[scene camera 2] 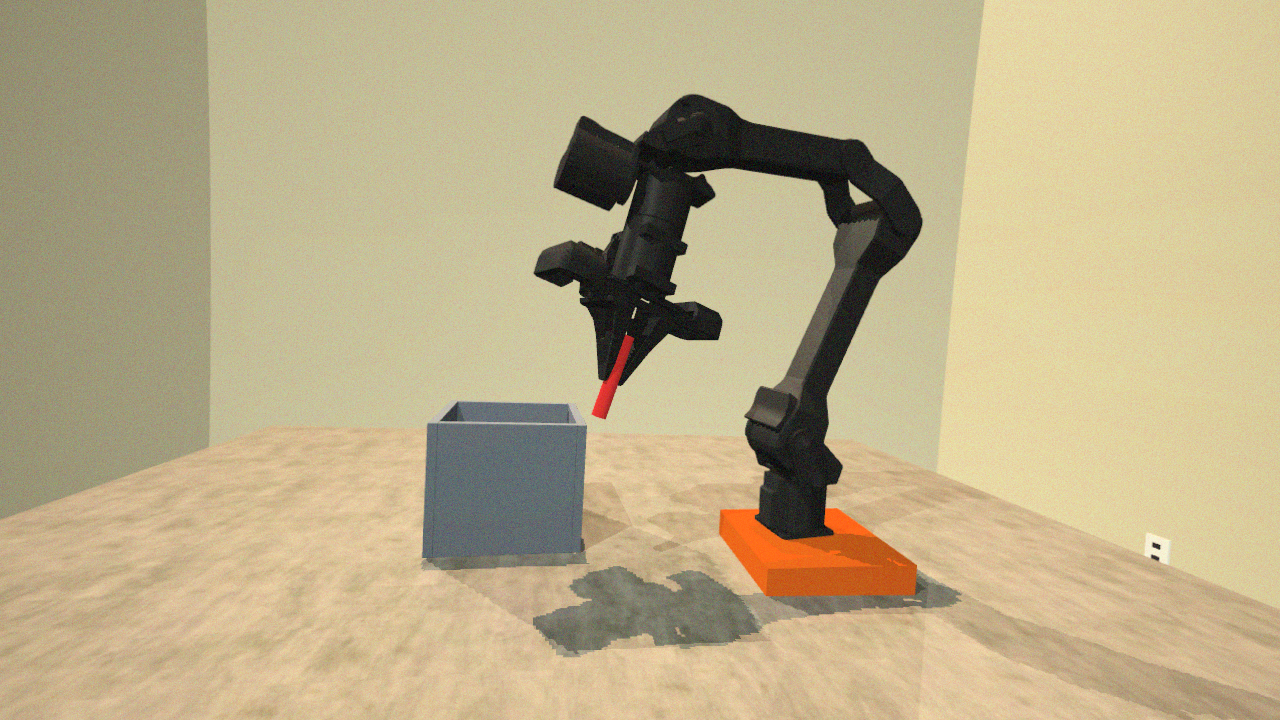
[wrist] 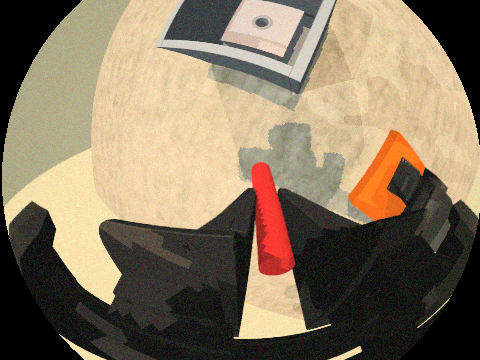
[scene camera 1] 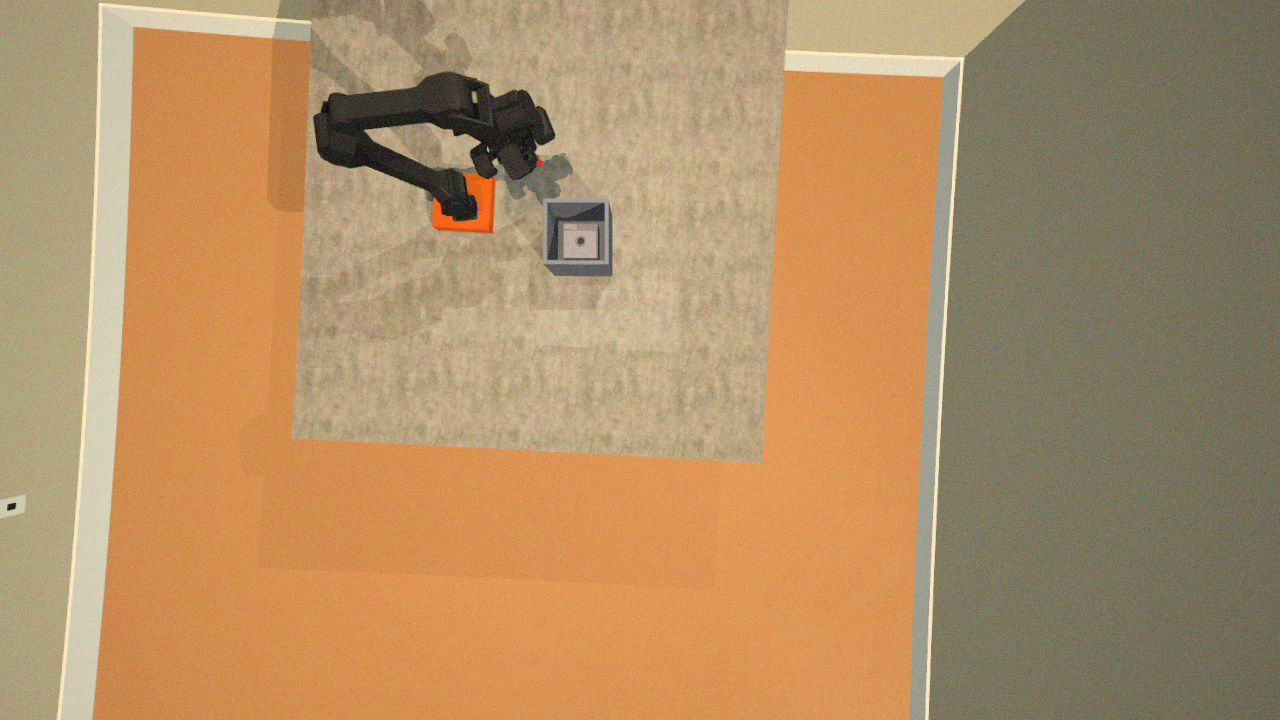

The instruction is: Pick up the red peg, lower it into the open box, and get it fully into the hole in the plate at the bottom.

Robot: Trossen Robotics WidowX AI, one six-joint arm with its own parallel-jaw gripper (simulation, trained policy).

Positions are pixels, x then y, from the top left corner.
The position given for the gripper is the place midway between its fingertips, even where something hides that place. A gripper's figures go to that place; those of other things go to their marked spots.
Labels:
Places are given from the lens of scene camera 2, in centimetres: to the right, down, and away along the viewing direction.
gripper (scene camera 2: pixel 610 382): -3, 2, 50
red peg (scene camera 2: pixel 608 388): -3, 3, 49
grey-blue box (scene camera 2: pixel 501 477): -14, 12, 56
The marked spots on the red peg and the grey-blue box are 16 cm apart.

